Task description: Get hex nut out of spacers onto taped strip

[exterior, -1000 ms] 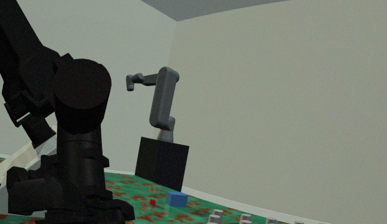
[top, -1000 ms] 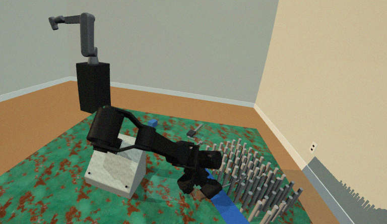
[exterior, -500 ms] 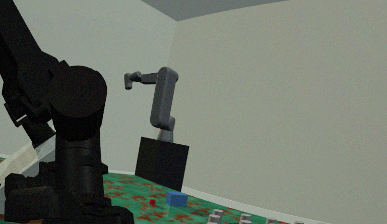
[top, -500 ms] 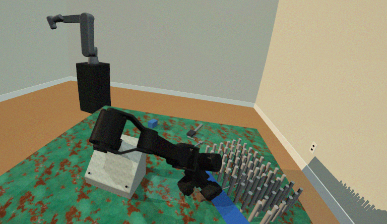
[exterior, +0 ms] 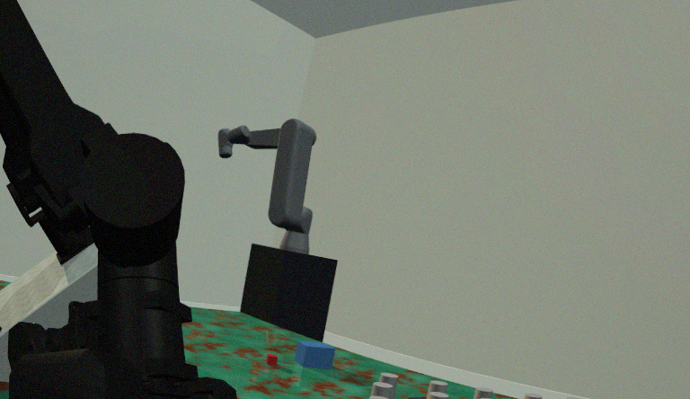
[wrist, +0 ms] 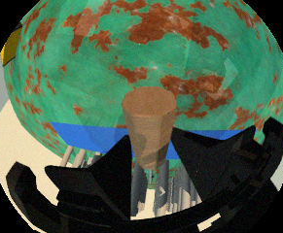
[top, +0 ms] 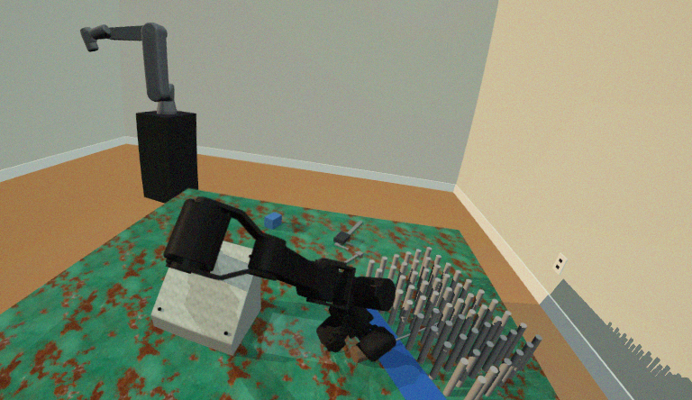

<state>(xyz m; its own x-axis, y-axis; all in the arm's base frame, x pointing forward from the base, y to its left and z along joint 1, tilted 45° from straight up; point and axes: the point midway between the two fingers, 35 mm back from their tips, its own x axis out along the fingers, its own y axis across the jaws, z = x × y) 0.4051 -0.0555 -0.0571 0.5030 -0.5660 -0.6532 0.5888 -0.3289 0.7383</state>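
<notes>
Right now the blue taped strip is 4 cm ahead of my gripper tip, 3 cm to the left of it and 2 cm below it. From my gripper tip the other things lie so: yellow block (34 cm to the right, 1 cm behind); then brown-handled pick (8 cm ahead, 7 cm to the left); then grey nut (17 cm ahead, 13 cm to the left, 2 cm below).
</notes>
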